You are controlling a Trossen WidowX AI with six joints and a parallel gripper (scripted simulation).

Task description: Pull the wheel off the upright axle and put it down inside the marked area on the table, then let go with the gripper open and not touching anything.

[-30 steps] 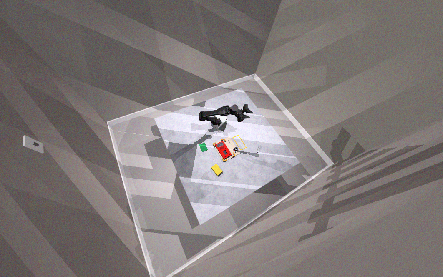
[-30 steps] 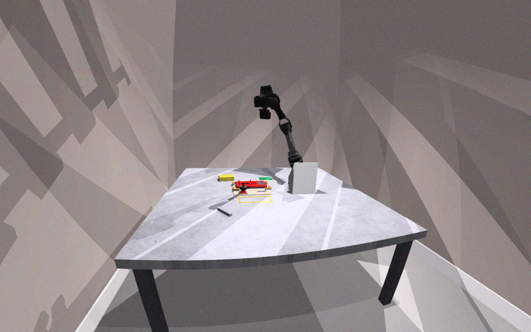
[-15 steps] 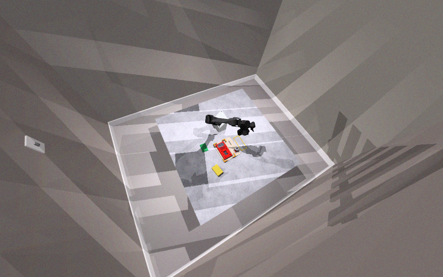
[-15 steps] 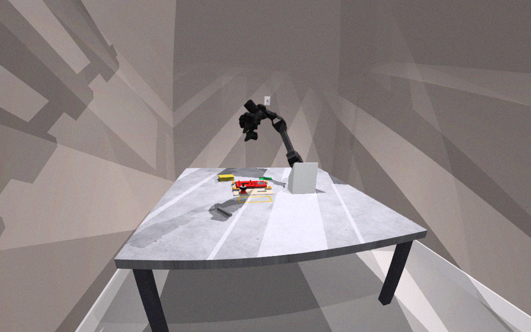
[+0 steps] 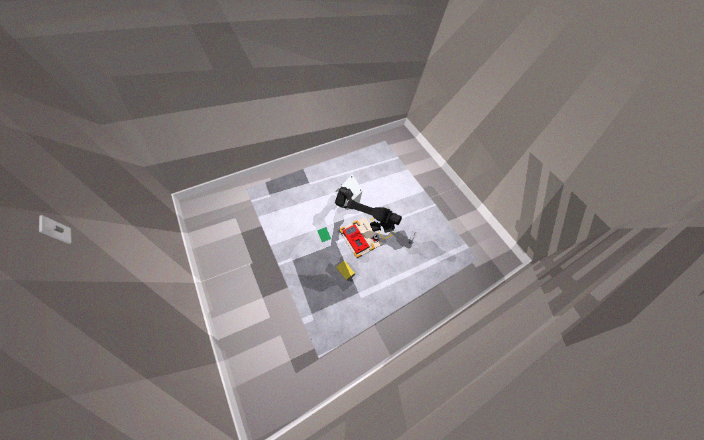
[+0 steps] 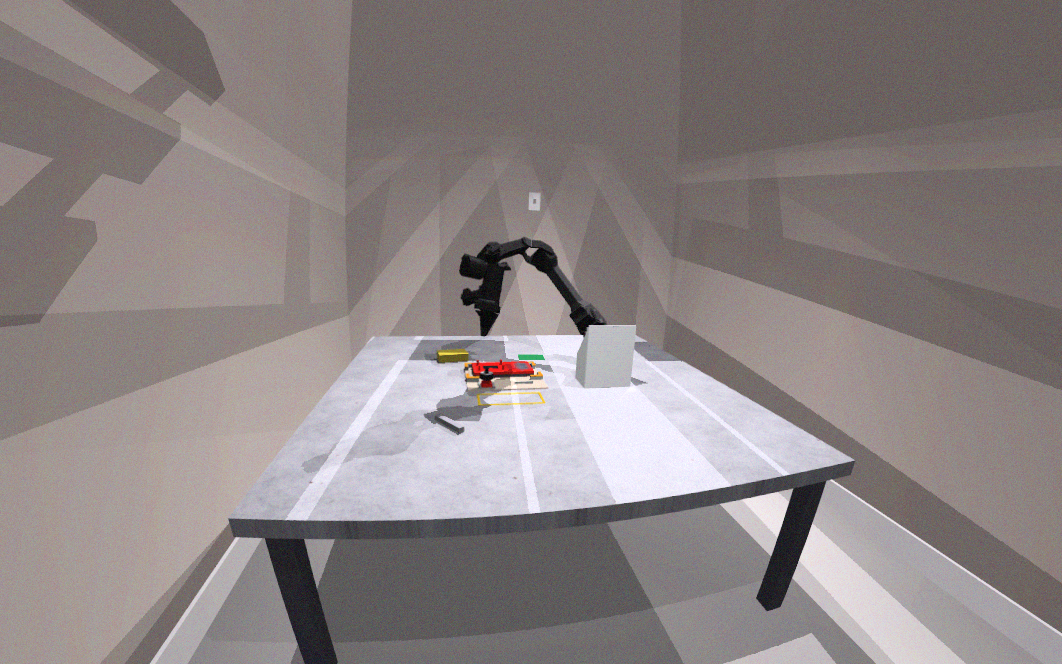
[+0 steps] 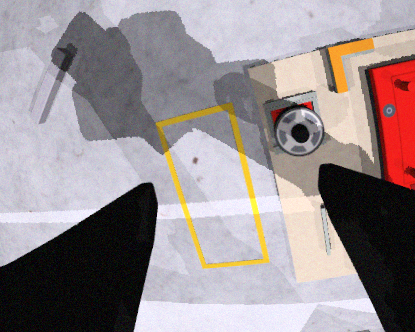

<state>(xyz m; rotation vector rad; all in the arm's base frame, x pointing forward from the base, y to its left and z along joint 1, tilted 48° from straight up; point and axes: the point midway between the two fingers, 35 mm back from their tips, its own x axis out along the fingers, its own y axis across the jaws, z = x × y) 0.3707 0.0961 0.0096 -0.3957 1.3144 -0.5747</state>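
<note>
The wheel lies 13 cm below my gripper tip, 3 cm to the right of it and 1 cm behind it. Also, from my gripper tip: green block: 35 cm to the right, 22 cm behind, 17 cm below; then yellow block: 34 cm to the right, 16 cm below, 9 cm ahead.
</note>
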